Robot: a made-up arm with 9 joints. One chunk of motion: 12 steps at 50 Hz.
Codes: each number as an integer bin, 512 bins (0 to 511) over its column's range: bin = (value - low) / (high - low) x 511, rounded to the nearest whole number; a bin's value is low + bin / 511 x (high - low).
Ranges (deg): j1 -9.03..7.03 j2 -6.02..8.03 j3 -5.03..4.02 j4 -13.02..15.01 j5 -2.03..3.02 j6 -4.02..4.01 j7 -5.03..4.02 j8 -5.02..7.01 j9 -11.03..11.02
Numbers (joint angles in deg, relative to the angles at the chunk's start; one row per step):
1: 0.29 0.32 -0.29 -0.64 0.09 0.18 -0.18 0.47 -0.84
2: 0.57 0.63 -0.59 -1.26 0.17 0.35 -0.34 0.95 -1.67
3: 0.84 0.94 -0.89 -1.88 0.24 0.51 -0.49 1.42 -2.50
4: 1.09 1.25 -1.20 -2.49 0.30 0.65 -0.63 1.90 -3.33
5: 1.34 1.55 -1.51 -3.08 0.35 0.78 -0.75 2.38 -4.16
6: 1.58 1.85 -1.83 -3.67 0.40 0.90 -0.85 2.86 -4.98
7: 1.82 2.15 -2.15 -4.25 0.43 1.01 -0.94 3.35 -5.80
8: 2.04 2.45 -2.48 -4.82 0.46 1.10 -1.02 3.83 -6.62
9: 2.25 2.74 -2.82 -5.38 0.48 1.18 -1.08 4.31 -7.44
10: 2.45 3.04 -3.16 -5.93 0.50 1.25 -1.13 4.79 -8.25
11: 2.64 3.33 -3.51 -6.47 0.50 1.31 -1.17 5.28 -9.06
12: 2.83 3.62 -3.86 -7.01 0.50 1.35 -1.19 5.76 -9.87
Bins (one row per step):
1: 297 231 268 226 215 267 274 233 236
2: 305 242 251 214 223 278 265 254 217
3: 314 253 234 203 230 288 256 274 198
4: 322 264 216 192 236 297 248 294 178
5: 330 275 199 181 241 305 242 314 159
6: 338 286 181 170 246 313 236 335 140
7: 345 297 163 160 249 320 231 356 121
8: 352 308 144 149 252 326 226 376 102
9: 359 319 125 139 254 331 223 396 83
10: 365 330 106 129 256 335 220 417 64
11: 371 340 86 119 256 339 218 438 46
12: 377 351 66 110 256 342 217 458 27

